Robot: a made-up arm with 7 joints. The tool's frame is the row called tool. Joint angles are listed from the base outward.
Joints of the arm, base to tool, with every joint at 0 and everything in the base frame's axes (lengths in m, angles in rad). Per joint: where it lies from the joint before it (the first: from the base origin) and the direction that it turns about. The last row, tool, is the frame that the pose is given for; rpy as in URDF.
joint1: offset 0 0 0.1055 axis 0 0 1
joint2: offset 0 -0.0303 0.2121 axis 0 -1 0
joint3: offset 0 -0.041 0.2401 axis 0 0 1
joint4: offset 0.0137 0.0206 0.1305 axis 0 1 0
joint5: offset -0.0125 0.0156 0.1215 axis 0 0 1
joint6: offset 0 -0.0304 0.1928 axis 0 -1 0
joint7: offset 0.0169 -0.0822 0.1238 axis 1 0 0
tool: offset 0 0 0 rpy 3.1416 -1.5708 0
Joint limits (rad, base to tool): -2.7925..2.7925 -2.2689..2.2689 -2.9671..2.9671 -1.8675..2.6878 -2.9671..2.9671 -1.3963..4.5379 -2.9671..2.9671
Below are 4 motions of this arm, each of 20 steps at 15 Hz.
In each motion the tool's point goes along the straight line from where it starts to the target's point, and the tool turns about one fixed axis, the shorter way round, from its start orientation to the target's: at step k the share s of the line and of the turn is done. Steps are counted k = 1, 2, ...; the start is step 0. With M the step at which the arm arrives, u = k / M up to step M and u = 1 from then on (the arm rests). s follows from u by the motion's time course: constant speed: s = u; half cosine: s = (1 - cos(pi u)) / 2; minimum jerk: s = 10 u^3 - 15 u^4 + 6 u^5.
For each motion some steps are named. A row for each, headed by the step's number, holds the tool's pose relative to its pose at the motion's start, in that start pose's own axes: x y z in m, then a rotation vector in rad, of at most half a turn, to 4 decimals.
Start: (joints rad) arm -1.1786 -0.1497 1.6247 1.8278 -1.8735 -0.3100 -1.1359
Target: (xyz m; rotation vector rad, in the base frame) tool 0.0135 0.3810 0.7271 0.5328 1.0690 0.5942
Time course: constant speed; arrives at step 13
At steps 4, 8, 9, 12, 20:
4: -0.0454 -0.0811 -0.0942 -0.3488 0.1414 0.2643
8: -0.0907 -0.1621 -0.1884 -0.6977 0.2828 0.5286
9: -0.1021 -0.1824 -0.2120 -0.7849 0.3182 0.5947
12: -0.1361 -0.2432 -0.2827 -1.0465 0.4242 0.7929
20: -0.1474 -0.2634 -0.3062 -1.1337 0.4596 0.8590

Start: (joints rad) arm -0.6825 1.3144 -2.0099 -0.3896 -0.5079 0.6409 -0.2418
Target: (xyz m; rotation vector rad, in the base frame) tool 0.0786 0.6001 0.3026 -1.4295 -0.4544 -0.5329
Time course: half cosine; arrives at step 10
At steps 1, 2, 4, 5, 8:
1: -0.0057 0.0098 -0.0078 -0.0157 0.0251 0.0128
2: -0.0222 0.0383 -0.0304 -0.0612 0.0979 0.0501
4: -0.0803 0.1386 -0.1100 -0.2215 0.3542 0.1813
5: -0.1163 0.2006 -0.1592 -0.3206 0.5126 0.2624
8: -0.2103 0.3629 -0.2881 -0.5800 0.9273 0.4747

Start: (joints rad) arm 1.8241 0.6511 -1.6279 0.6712 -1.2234 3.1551 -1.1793
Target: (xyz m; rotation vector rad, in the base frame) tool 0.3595 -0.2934 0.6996 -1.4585 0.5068 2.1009
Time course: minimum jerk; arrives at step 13
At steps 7, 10, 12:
7: 0.0634 -0.0592 -0.0703 -0.2494 0.2030 0.5221
10: 0.1016 -0.0948 -0.1126 -0.3994 0.3251 0.8360
12: 0.1105 -0.1031 -0.1224 -0.4344 0.3536 0.9093

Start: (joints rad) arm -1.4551 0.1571 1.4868 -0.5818 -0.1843 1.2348 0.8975
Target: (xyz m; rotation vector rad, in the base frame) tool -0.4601 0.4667 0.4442 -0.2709 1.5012 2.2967
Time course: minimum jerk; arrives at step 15
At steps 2, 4, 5, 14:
2: -0.0040 -0.0091 -0.0077 0.0200 -0.0092 -0.0184
4: -0.0251 -0.0578 -0.0486 0.1268 -0.0585 -0.1166
5: -0.0433 -0.0995 -0.0837 0.2183 -0.1007 -0.2008
14: -0.2058 -0.4727 -0.3978 1.0373 -0.4785 -0.9540

